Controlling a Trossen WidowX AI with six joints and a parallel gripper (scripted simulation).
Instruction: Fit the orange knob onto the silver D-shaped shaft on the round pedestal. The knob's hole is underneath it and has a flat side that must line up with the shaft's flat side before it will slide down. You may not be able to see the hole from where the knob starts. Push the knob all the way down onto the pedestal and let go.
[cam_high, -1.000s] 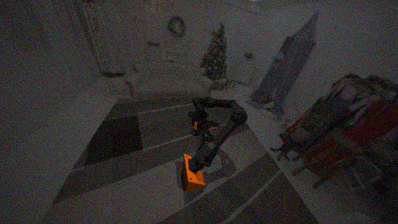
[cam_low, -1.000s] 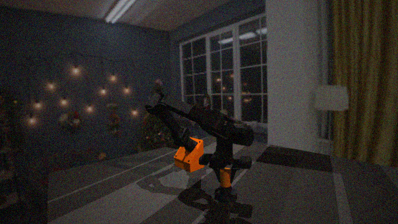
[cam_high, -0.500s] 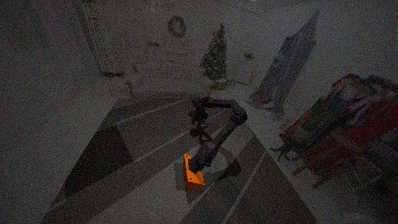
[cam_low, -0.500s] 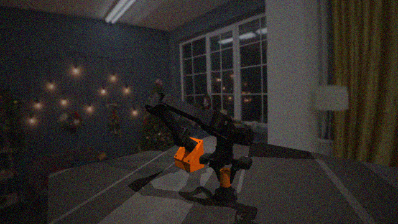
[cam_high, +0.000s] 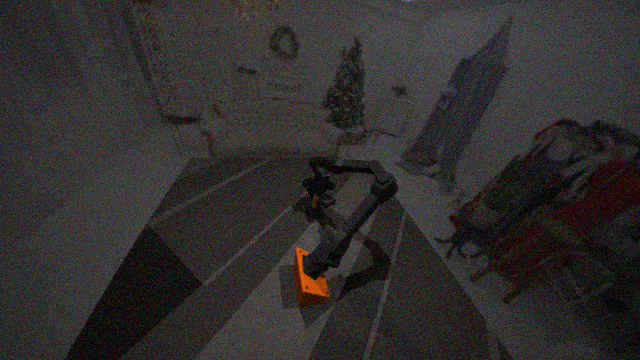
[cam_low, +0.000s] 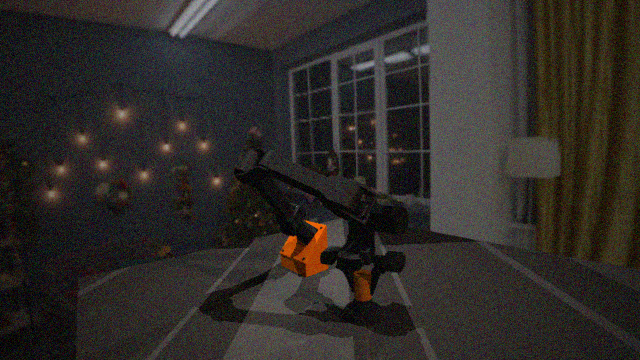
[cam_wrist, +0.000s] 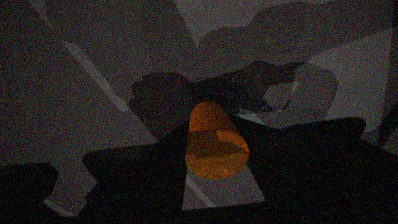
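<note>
Right now my gripper tip is 3 cm above the round pedestal. Round my gripper tip: orange knob 3 cm above.
</note>
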